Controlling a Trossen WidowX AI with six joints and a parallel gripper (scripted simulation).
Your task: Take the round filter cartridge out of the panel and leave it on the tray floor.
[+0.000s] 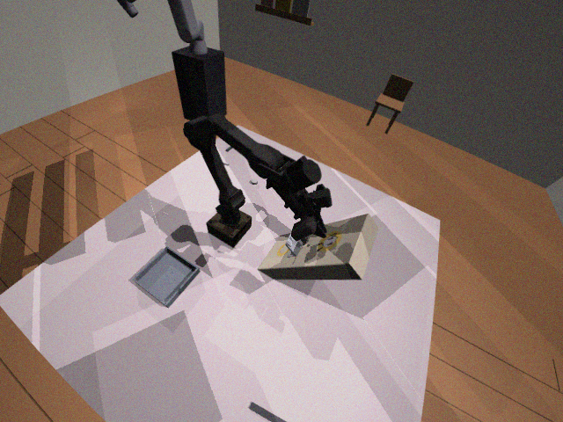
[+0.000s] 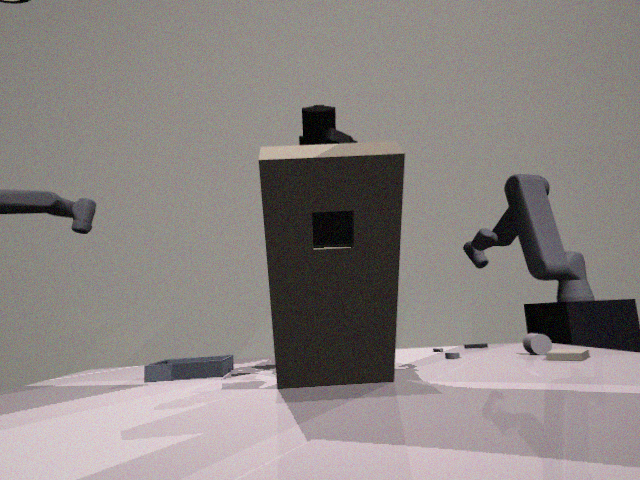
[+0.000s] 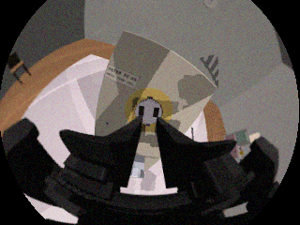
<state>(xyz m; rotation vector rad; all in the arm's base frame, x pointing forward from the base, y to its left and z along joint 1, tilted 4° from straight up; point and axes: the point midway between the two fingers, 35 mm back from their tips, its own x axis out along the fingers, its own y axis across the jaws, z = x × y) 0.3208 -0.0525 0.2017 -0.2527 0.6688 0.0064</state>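
Right now my gripper tip is 3 cm short of the round filter cartridge and 3 cm above it. The rest, counted from my gripper tip: grey tray: 43 cm behind, 26 cm below, 23 cm to the right; service panel: 10 cm below, 1 cm behind.
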